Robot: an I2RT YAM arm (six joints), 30 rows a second.
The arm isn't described. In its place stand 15 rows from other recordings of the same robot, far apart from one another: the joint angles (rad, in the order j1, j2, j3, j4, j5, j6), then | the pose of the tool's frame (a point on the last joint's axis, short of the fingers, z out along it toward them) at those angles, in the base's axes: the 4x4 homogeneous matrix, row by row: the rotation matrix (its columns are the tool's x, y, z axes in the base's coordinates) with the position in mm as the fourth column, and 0 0 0 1 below.
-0.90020 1.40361 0.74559 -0.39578 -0.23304 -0.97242 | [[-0.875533 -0.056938 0.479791 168.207], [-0.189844 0.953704 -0.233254 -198.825], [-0.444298 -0.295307 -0.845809 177.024], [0 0 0 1]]
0.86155 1.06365 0.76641 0.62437 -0.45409 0.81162 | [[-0.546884 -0.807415 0.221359 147.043], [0.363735 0.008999 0.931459 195.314], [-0.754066 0.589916 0.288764 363.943], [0 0 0 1]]
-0.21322 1.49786 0.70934 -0.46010 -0.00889 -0.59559 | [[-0.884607 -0.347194 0.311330 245.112], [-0.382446 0.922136 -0.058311 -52.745], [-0.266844 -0.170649 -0.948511 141.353], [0 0 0 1]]
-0.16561 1.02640 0.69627 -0.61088 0.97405 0.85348 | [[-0.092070 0.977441 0.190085 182.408], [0.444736 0.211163 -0.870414 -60.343], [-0.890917 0.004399 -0.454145 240.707], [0 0 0 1]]
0.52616 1.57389 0.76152 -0.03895 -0.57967 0.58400 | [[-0.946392 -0.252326 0.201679 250.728], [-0.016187 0.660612 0.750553 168.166], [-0.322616 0.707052 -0.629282 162.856], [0 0 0 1]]
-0.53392 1.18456 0.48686 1.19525 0.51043 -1.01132 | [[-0.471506 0.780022 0.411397 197.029], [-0.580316 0.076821 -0.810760 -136.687], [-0.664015 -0.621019 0.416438 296.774], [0 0 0 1]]
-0.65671 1.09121 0.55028 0.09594 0.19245 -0.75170 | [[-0.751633 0.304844 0.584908 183.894], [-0.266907 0.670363 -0.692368 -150.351], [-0.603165 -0.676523 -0.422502 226.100], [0 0 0 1]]
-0.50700 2.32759 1.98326 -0.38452 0.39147 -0.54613 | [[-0.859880 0.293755 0.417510 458.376], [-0.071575 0.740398 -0.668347 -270.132], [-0.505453 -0.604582 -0.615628 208.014], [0 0 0 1]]
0.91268 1.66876 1.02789 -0.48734 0.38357 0.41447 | [[-0.761869 -0.359236 0.538985 208.653], [-0.374913 0.923126 0.085318 248.113], [-0.528200 -0.137072 -0.837983 181.145], [0 0 0 1]]
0.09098 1.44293 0.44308 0.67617 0.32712 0.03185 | [[-0.309661 0.227311 0.923277 271.258], [0.002030 0.971160 -0.238419 13.261], [-0.950845 -0.071955 -0.301192 167.373], [0 0 0 1]]
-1.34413 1.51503 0.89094 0.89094 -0.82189 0.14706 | [[0.132567 0.490518 0.861289 100.450], [-0.130879 0.870012 -0.475342 -319.521], [-0.982495 -0.049710 0.179533 308.517], [0 0 0 1]]
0.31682 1.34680 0.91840 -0.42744 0.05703 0.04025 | [[-0.728046 -0.246436 0.639702 267.605], [-0.196422 0.969017 0.149751 85.603], [-0.656785 -0.016626 -0.753894 240.990], [0 0 0 1]]
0.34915 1.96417 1.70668 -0.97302 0.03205 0.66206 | [[-0.902658 0.282771 0.324421 385.623], [0.325253 0.941888 0.084008 139.178], [-0.281813 0.181350 -0.942175 249.671], [0 0 0 1]]
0.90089 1.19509 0.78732 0.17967 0.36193 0.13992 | [[-0.211406 -0.494285 0.843202 181.469], [-0.056833 0.867457 0.494255 208.798], [-0.975745 0.056567 -0.211478 292.748], [0 0 0 1]]
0.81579 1.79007 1.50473 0.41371 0.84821 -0.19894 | [[0.080429 0.044967 0.995746 311.482], [-0.105246 0.993781 -0.036377 292.049], [-0.991188 -0.101872 0.084662 372.277], [0 0 0 1]]
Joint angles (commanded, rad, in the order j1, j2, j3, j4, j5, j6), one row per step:
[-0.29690, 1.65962, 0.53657, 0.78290, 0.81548, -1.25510]
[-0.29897, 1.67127, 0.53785, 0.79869, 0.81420, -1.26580]
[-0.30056, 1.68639, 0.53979, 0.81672, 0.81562, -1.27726]
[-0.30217, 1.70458, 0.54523, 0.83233, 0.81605, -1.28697]
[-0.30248, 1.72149, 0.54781, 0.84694, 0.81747, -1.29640]
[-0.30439, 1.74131, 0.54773, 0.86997, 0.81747, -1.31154]
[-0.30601, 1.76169, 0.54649, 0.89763, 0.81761, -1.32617]
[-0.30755, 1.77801, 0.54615, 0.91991, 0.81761, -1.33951]
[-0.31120, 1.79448, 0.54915, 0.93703, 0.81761, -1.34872]
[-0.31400, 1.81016, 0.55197, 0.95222, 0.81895, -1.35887]
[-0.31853, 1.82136, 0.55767, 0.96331, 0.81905, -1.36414]
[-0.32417, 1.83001, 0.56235, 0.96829, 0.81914, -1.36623]
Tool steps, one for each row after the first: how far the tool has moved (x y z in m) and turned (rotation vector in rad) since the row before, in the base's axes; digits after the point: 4 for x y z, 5 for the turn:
[0.0010, -0.0009, -0.0014, -0.00552, 0.00417, 0.00157]
[0.0012, -0.0009, -0.0020, -0.00651, 0.00566, -0.00037]
[0.0020, -0.0011, -0.0023, -0.00490, 0.00593, 0.00013]
[0.0014, -0.0006, -0.0028, -0.00431, 0.00825, 0.00042]
[0.0009, -0.0009, -0.0035, -0.00700, 0.01048, 0.00140]
[0.0008, -0.0008, -0.0035, -0.00771, 0.00729, 0.00140]
[0.0007, -0.0007, -0.0027, -0.00703, 0.00654, 0.00128]
[0.0010, -0.0015, -0.0024, -0.00478, 0.00475, -0.00173]
[0.0009, -0.0012, -0.0024, -0.00512, 0.00699, -0.00198]
[0.0012, -0.0019, -0.0009, -0.00383, -0.00058, -0.00355]
[0.0006, -0.0021, -0.0010, -0.00116, 0.00093, -0.00530]

